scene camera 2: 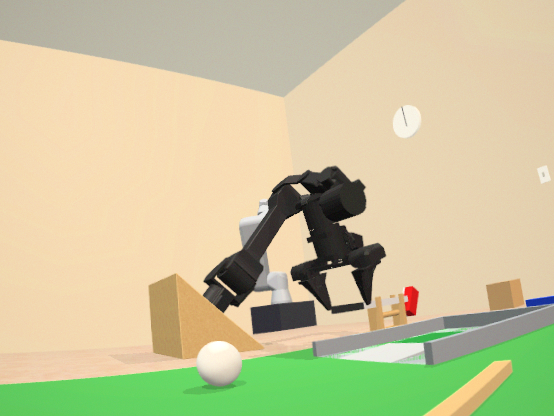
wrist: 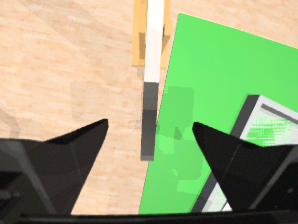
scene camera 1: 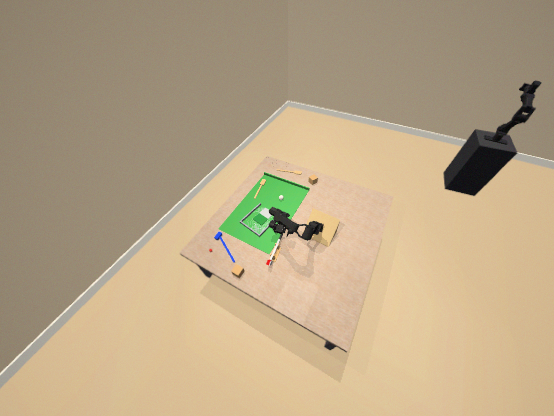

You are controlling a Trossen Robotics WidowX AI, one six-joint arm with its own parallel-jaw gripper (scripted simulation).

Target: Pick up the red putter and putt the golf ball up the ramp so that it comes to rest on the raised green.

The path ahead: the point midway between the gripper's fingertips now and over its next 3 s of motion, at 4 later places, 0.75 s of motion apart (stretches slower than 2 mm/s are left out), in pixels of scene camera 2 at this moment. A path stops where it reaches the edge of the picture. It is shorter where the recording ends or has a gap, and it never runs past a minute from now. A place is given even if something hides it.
The gripper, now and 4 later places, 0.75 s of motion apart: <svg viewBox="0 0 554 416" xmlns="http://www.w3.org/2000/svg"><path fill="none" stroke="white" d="M348 307L350 323L347 318L340 275L281 263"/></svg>
